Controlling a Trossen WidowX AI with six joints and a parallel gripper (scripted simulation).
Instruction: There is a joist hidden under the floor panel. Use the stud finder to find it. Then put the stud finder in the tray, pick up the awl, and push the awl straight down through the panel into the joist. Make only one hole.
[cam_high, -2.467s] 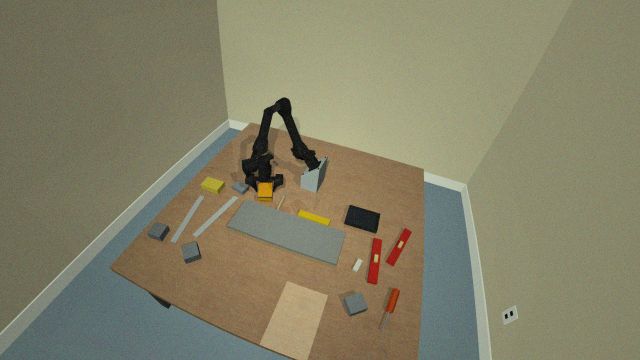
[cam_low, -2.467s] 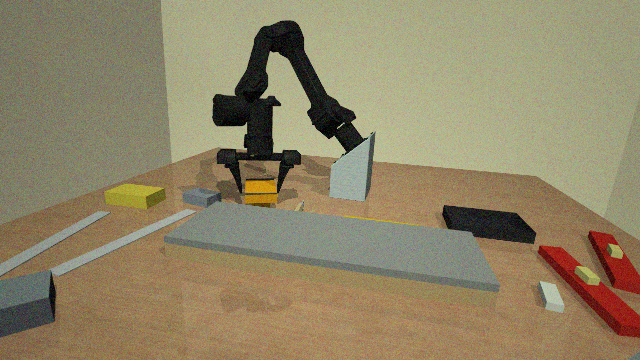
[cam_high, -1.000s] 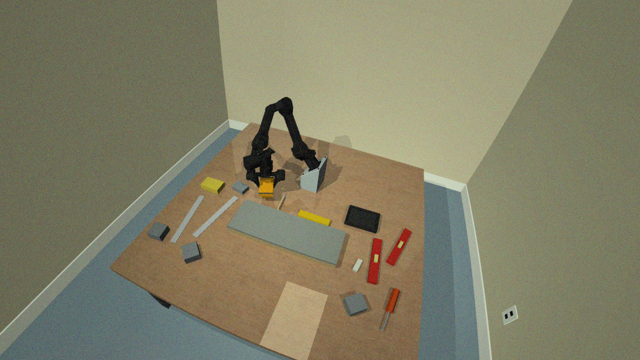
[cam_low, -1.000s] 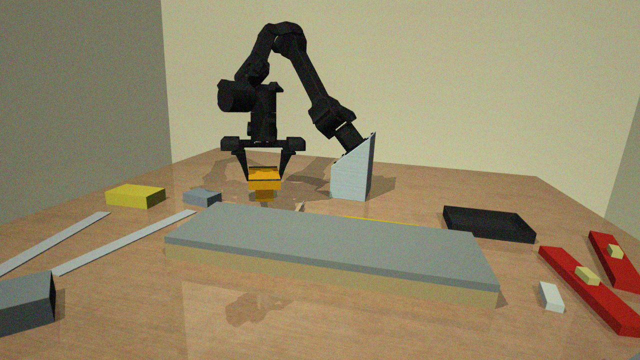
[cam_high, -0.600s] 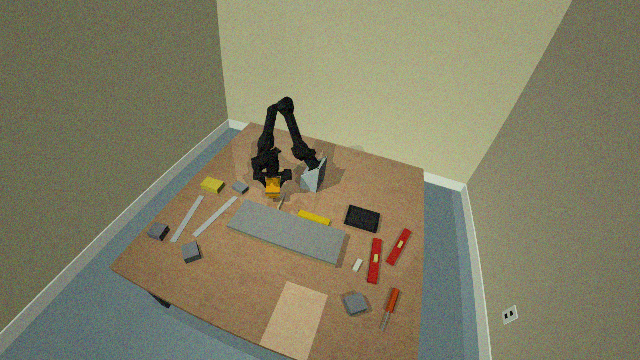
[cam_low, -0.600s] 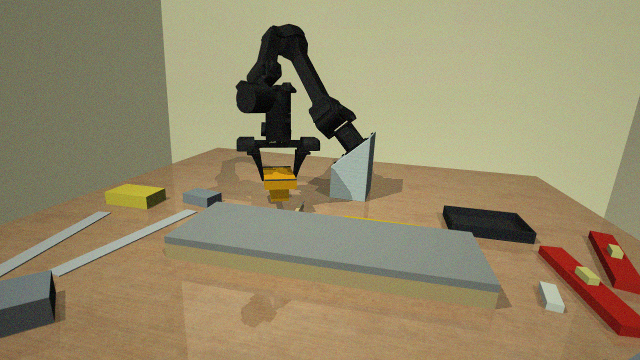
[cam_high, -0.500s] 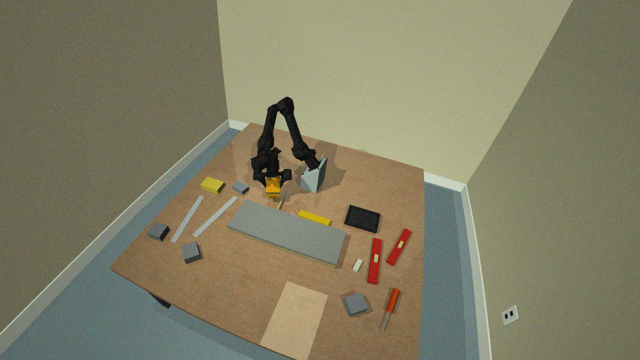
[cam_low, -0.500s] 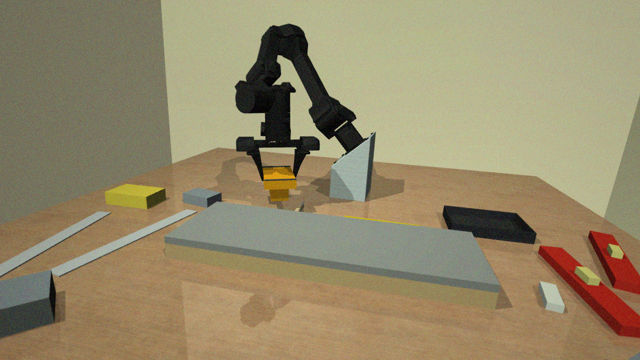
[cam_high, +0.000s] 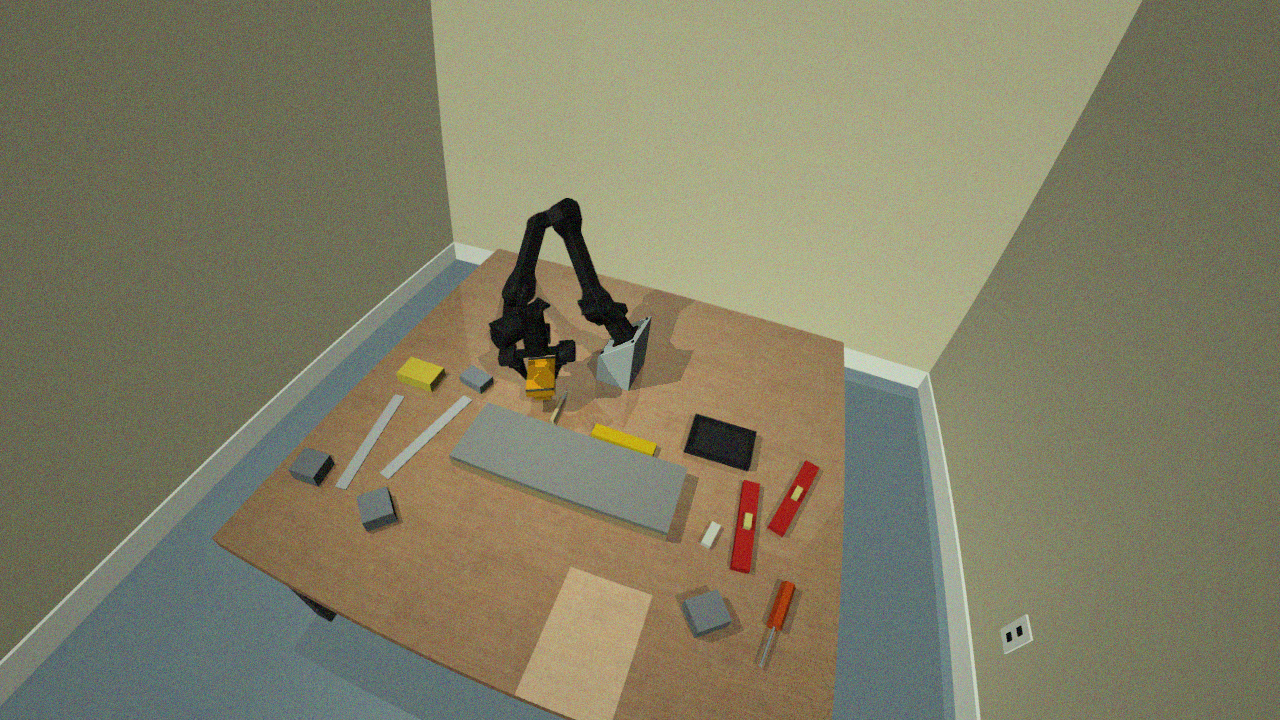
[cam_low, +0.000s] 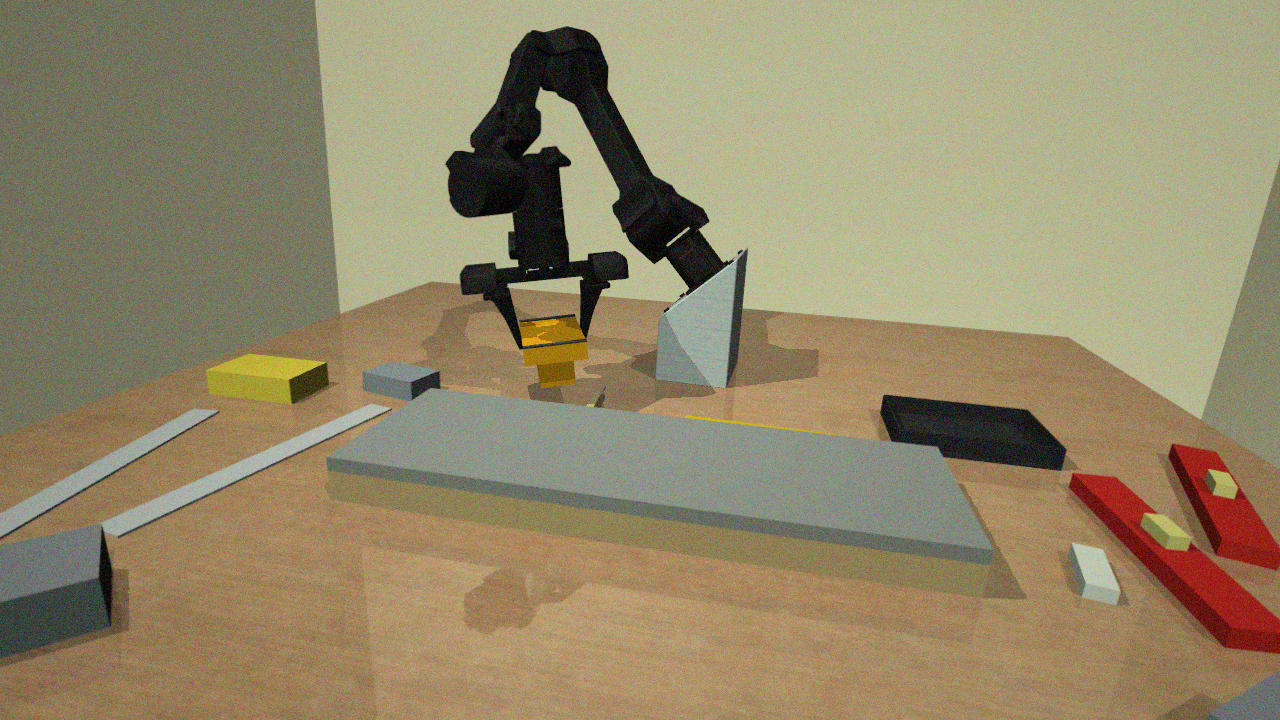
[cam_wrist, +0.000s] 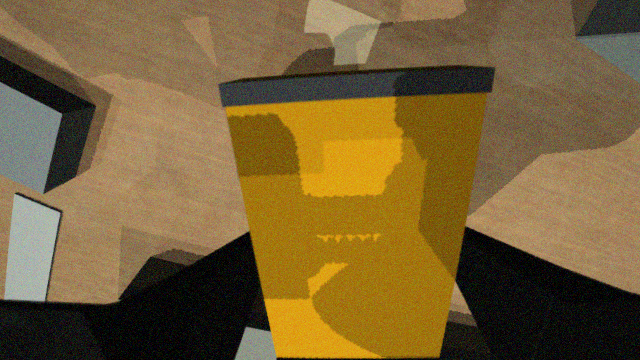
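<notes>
Now: gripper tip 20 mm past the yellow stud finder and 20 mm above it. From my gripper tip the other things lie so: thin yellow bar 70 mm ahead, 250 mm to the left, 60 mm below; awl 60 mm to the left, 60 mm below; grey block 20 mm ahead, 190 mm to the right, 60 mm below.
</notes>
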